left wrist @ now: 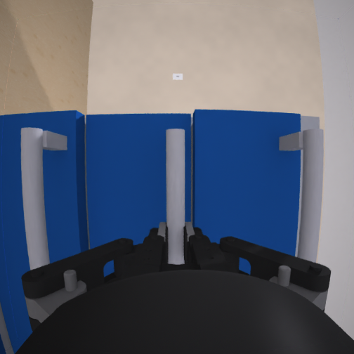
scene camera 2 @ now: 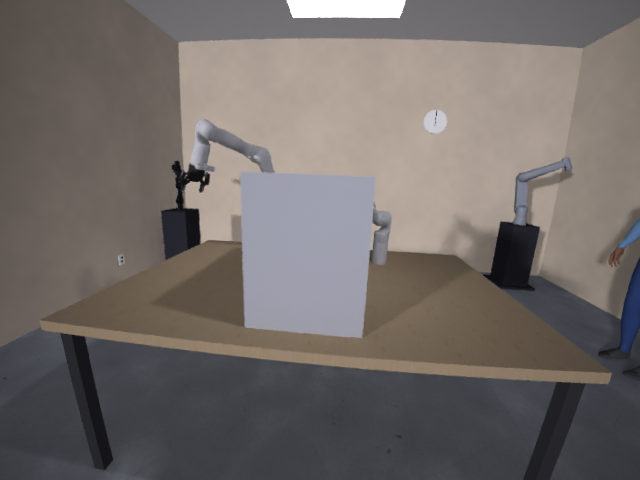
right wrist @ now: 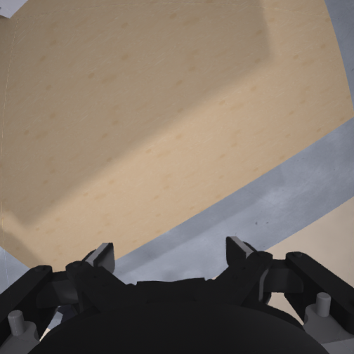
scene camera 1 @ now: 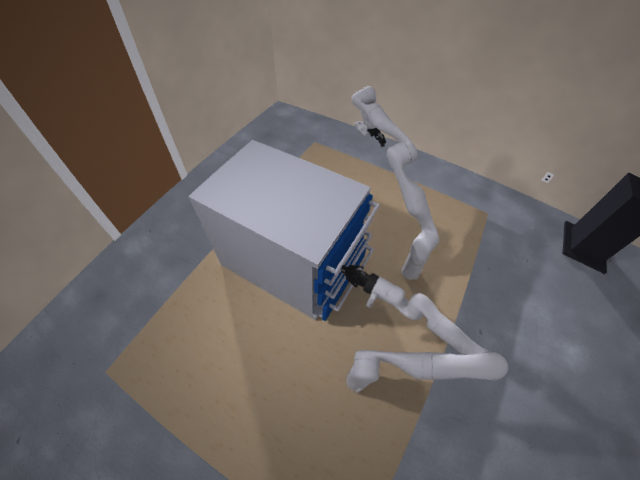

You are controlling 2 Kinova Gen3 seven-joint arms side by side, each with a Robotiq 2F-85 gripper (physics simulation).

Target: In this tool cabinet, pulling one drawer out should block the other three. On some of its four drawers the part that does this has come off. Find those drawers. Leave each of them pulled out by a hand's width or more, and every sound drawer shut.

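The grey cabinet (scene camera 1: 279,206) (scene camera 2: 307,253) has four blue drawers; its back faces scene camera 2. The top drawer (scene camera 1: 351,227) (left wrist: 245,175), the second drawer (left wrist: 125,175) and the third drawer (left wrist: 60,200) are nearly level in the left wrist view, the third slightly forward. The bottom drawer (scene camera 1: 325,312) shows at its lower edge, slightly proud; its exact opening is unclear. My left gripper (scene camera 1: 345,270) (left wrist: 175,233) is shut on the second drawer's handle (left wrist: 175,185). My right gripper (scene camera 1: 381,138) (scene camera 2: 194,186) (right wrist: 170,252) is open and empty, away from the drawers.
The cabinet stands on the wooden table (scene camera 1: 289,403) (scene camera 2: 439,310) (right wrist: 150,115). My right arm (scene camera 1: 413,198) rises beyond the drawer fronts, and my left arm (scene camera 1: 460,366) bends in front of them. A black pedestal (scene camera 1: 599,227) stands on the floor away from the table.
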